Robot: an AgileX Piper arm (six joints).
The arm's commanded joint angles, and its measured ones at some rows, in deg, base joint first. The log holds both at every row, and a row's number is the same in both.
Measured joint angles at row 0:
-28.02, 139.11, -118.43, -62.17, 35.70, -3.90
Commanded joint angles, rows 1 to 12:
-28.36, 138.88, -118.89, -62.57, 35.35, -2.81
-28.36, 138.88, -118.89, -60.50, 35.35, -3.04
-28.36, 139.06, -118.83, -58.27, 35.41, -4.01
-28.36, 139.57, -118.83, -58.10, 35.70, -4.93
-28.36, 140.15, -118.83, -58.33, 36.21, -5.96
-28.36, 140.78, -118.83, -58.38, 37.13, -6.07
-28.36, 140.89, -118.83, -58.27, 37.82, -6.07
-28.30, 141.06, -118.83, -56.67, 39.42, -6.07
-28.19, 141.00, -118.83, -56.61, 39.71, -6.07
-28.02, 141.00, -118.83, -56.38, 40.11, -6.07
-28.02, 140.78, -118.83, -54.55, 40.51, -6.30
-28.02, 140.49, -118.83, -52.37, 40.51, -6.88
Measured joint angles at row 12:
-28.02, 141.29, -118.43, -54.83, 40.05, -6.07
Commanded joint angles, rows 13 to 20:
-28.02, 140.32, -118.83, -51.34, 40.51, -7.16
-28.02, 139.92, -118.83, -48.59, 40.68, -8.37
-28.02, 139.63, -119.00, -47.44, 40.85, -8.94
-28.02, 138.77, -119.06, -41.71, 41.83, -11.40
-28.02, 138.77, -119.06, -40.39, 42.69, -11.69
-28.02, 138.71, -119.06, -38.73, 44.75, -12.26
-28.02, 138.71, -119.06, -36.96, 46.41, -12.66
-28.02, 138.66, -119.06, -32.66, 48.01, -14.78
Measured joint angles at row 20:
-28.02, 139.52, -118.77, -36.10, 46.12, -12.78
